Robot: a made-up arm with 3 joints.
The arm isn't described. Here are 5 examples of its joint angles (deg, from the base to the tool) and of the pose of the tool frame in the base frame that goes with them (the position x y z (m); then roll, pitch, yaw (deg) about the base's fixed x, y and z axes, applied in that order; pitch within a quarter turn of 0, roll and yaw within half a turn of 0).
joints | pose
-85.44 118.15 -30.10 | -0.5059 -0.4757 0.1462 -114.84 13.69 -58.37
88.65 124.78 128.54 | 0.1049 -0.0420 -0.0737 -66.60 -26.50 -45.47
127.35 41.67 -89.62 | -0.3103 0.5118 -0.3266 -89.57 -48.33 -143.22
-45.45 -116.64 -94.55 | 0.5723 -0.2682 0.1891 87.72 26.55 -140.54
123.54 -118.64 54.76 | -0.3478 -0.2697 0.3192 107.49 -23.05 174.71
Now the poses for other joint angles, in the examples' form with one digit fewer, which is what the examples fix.
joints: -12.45 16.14 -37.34
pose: 0.457 -0.106 -0.614 -20.0 -35.6 -0.5
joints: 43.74 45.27 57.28
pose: 0.133 -0.199 -0.472 -61.8 36.3 -4.1
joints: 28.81 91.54 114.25
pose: -0.006 -0.158 -0.145 -89.4 -1.4 -85.4
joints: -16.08 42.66 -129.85
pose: 0.507 -0.060 -0.161 -124.8 -34.4 124.8
